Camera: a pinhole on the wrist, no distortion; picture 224 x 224 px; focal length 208.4 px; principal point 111.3 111.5 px. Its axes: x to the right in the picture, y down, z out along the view. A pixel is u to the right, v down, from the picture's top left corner.
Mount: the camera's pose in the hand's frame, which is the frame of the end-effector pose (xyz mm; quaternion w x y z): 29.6 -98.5 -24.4 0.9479 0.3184 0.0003 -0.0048
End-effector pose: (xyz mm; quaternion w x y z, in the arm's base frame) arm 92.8 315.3 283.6 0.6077 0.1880 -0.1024 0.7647
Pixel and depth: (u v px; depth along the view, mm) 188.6 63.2 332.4
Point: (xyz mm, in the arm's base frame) 445.6 462.5 495.9
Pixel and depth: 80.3 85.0 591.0
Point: 667.8 230.3 586.6
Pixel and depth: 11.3 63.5 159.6
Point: 331.4 295.3 321.4
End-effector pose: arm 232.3 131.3 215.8 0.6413 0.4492 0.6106 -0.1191
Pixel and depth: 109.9 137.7 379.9
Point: 242.9 -244.5 21.6
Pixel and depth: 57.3 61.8 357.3
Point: 91.8 -262.0 77.9
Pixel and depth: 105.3 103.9 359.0
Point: 179.8 -229.7 21.5
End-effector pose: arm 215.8 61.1 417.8 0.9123 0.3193 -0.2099 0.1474
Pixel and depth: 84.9 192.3 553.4
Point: 128.4 -492.9 649.9
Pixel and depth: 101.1 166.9 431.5
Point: 218.6 -389.6 558.0
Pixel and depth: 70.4 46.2 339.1
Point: 285.6 -353.0 326.5
